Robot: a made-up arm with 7 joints. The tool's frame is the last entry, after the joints. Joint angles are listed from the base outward. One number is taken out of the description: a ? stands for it. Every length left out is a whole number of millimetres.
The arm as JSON. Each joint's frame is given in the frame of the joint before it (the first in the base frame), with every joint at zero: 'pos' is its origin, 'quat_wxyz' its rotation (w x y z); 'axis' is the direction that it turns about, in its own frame. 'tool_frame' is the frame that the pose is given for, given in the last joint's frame.
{
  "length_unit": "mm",
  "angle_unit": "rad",
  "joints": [
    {
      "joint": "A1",
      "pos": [
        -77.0,
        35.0,
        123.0
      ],
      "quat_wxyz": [
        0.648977,
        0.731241,
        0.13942,
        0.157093
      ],
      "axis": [
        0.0,
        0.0,
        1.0
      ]
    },
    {
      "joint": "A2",
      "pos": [
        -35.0,
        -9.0,
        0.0
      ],
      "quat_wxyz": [
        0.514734,
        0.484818,
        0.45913,
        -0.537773
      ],
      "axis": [
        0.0,
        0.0,
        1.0
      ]
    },
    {
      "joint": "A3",
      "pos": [
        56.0,
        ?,
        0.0
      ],
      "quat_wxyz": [
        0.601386,
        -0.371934,
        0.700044,
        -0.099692
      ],
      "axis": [
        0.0,
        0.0,
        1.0
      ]
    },
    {
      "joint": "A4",
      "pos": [
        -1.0,
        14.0,
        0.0
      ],
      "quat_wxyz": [
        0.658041,
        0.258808,
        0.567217,
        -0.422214
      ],
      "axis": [
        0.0,
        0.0,
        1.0
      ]
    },
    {
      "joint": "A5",
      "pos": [
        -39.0,
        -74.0,
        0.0
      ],
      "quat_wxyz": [
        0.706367,
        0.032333,
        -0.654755,
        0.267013
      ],
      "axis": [
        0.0,
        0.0,
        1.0
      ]
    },
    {
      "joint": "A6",
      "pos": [
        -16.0,
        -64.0,
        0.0
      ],
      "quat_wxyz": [
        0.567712,
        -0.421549,
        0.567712,
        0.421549
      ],
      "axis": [
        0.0,
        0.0,
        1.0
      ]
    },
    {
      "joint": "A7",
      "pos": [
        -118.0,
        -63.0,
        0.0
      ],
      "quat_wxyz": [
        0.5,
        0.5,
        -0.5,
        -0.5
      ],
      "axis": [
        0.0,
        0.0,
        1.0
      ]
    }
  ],
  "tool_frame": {
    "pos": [
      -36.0,
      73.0,
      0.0
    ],
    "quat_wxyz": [
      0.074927,
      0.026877,
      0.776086,
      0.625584
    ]
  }
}
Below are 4 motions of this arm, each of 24 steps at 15 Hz.
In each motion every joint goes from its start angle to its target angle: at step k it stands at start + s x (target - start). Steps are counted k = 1, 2, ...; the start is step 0. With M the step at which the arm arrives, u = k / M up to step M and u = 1 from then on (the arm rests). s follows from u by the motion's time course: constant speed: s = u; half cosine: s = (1 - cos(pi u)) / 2; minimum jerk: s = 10 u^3 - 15 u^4 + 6 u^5.
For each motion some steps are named. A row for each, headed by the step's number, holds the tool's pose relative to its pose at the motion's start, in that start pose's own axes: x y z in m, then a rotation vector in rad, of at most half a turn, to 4 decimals.
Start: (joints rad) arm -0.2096 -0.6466 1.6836 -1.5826 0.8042 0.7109 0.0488
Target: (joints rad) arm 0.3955 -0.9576 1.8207 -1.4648 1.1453 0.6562 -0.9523
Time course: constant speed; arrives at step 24
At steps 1, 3, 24:
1: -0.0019 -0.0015 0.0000 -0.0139 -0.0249 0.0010
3: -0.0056 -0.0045 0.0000 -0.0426 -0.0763 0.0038
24: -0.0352 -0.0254 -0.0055 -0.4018 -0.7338 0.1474

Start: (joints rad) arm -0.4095 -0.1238 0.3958 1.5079 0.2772 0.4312 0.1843
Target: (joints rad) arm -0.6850 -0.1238 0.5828 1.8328 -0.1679 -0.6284 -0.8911
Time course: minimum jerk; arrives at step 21
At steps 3, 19, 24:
3: 0.0000 -0.0002 -0.0017 -0.0130 -0.0328 -0.0121
19: 0.0045 -0.0250 -0.1044 -0.6299 -1.6208 -0.0306
24: 0.0049 -0.0254 -0.1052 -0.6338 -1.6339 -0.0281

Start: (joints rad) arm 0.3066 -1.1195 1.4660 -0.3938 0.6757 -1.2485 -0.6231
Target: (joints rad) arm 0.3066 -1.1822 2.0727 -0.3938 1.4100 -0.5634 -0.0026
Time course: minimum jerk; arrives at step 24
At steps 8, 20, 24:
8: -0.0199 -0.0140 -0.0168 -0.1472 0.2686 0.2075
20: -0.0645 -0.0781 -0.0380 -0.8836 1.4214 0.6038
24: -0.0656 -0.0809 -0.0375 -0.9240 1.4802 0.6065

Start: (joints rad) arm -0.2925 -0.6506 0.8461 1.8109 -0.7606 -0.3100 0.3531
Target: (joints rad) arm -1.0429 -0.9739 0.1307 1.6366 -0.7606 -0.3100 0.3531
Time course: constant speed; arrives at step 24
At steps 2, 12, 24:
2: 0.0007 0.0026 0.0040 0.0177 -0.0261 -0.0055
12: 0.0044 0.0141 0.0314 0.1473 -0.1611 -0.0488
24: 0.0062 0.0173 0.0822 0.3964 -0.2983 -0.1337

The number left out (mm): 48.0
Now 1 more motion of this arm.
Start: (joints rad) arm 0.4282 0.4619 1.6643 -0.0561 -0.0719 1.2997 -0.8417
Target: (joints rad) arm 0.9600 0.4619 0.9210 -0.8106 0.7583 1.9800 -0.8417
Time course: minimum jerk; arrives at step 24
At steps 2, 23, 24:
2: -0.0002 -0.0005 0.0002 0.0030 -0.0035 0.0039
23: 0.0068 -0.1413 0.0367 0.9845 -0.2367 1.2710
24: 0.0069 -0.1414 0.0367 0.9853 -0.2364 1.2721

